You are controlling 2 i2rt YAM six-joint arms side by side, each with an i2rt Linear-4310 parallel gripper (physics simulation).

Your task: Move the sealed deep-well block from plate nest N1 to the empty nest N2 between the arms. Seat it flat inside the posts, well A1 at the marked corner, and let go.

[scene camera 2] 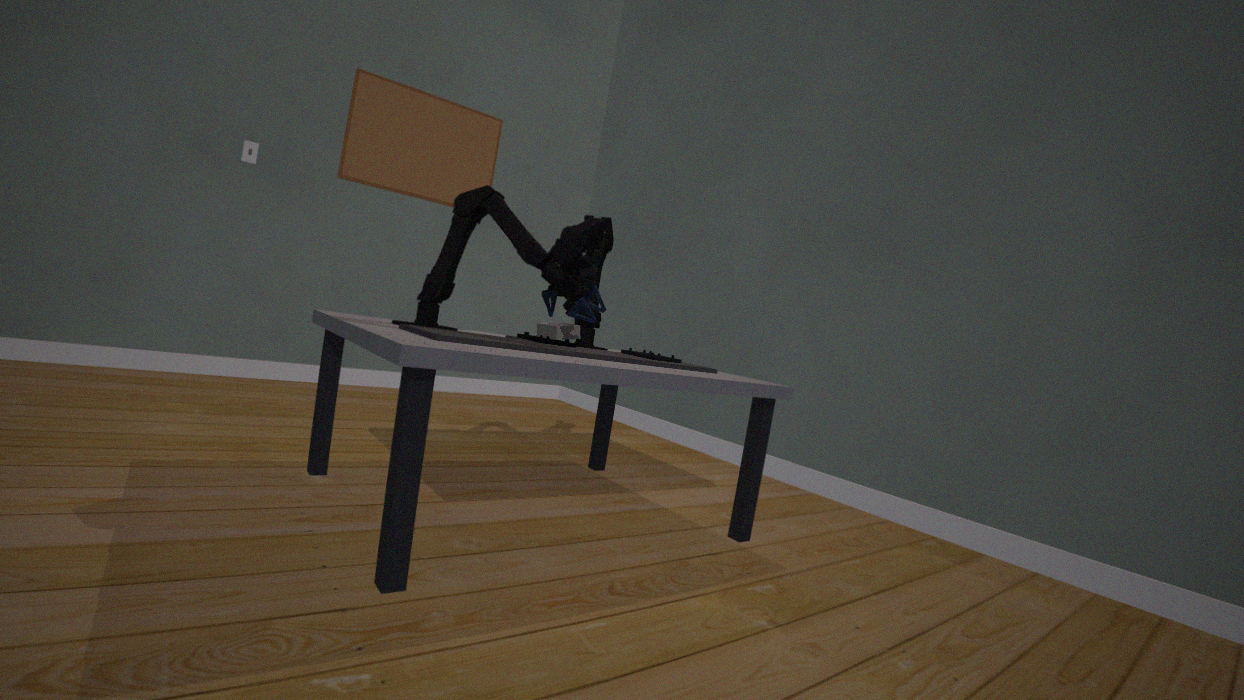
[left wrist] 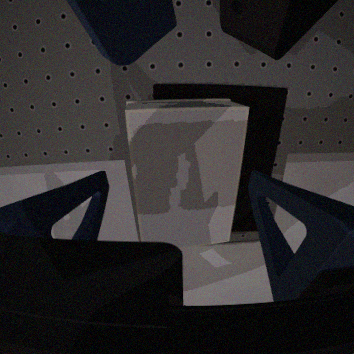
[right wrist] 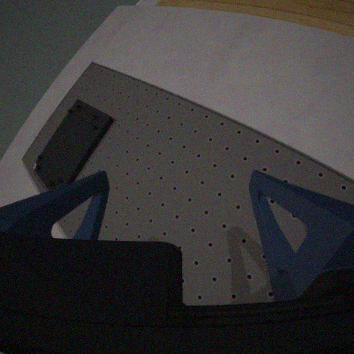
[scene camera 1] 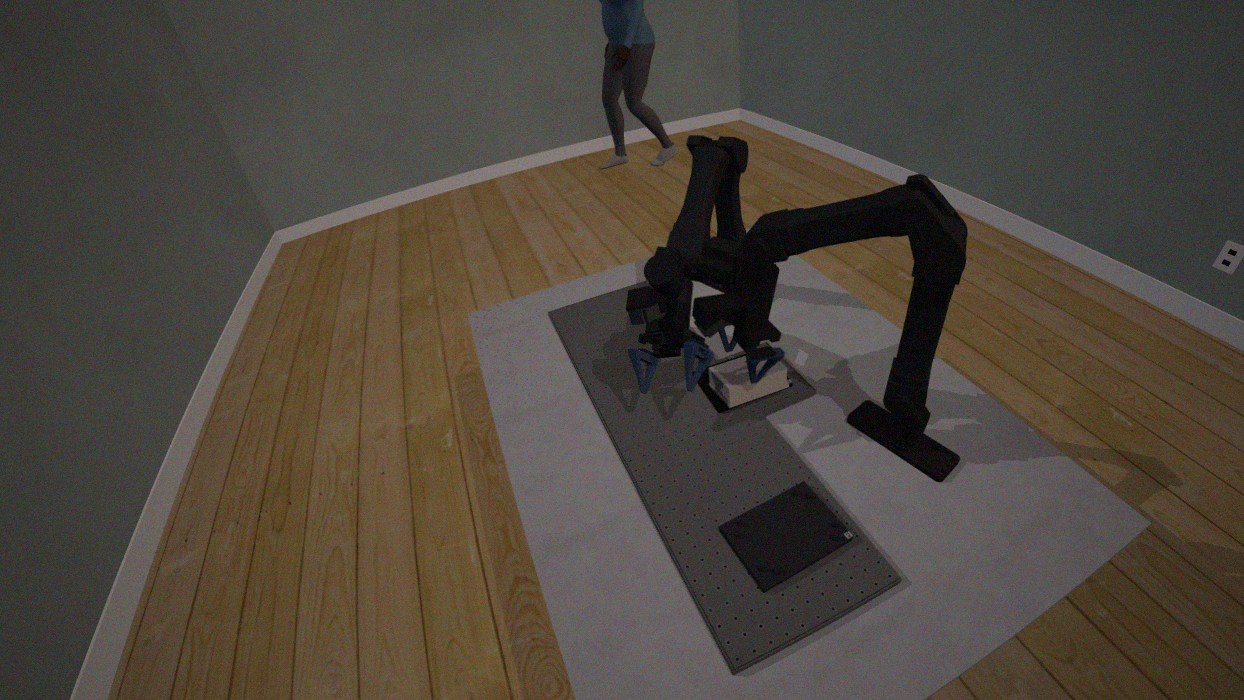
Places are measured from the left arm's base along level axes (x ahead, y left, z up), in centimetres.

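Pixels of known places: left gripper, fingertip midpoint: [scene camera 2: 564,319] [left wrist: 178,178] [scene camera 1: 741,366]; right gripper, fingertip midpoint: [scene camera 2: 600,316] [right wrist: 178,178] [scene camera 1: 665,392]; left arm's base, link origin: [scene camera 1: 900,440].
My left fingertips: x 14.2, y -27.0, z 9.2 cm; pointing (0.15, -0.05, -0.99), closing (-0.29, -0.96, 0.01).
Observation:
Ahead of a thing's pixels: the offset from my left fingertips to its top centre. Level surfaces: height alone.
The pale, box-shaped deep-well block @[dx -2.0, dy +0.1, dz -1.0 cm] [scene camera 1: 753,386] [scene camera 2: 553,330] [left wrist: 185,175] stands on a dark nest @[dx -3.5, dy -3.0, dz -5.8 cm] [scene camera 1: 720,403] [left wrist: 264,150] between the arms. In the left wrist view, dark nest shows above it and to its right; whether it sits flat inside the posts is unclear, and A1 cannot be made out. The other dark nest @[dx +16.1, dy +25.9, dz -5.8 cm] [scene camera 1: 787,535] [right wrist: 75,142] is empty, with a small white mark at one corner. My left gripper [scene camera 1: 742,365] [left wrist: 178,178] is open above the block, with a finger towards either side. My right gripper [scene camera 1: 668,390] [right wrist: 178,178] is open and empty above the perforated board, beside the block.
The grey perforated board @[dz -7.9 cm] [scene camera 1: 695,461] [right wrist: 200,150] lies on the pale table [scene camera 1: 983,531] [scene camera 2: 591,370]. The right gripper's fingers [left wrist: 127,35] reach into the left wrist view close to the block. A person [scene camera 1: 630,78] stands beyond the table.

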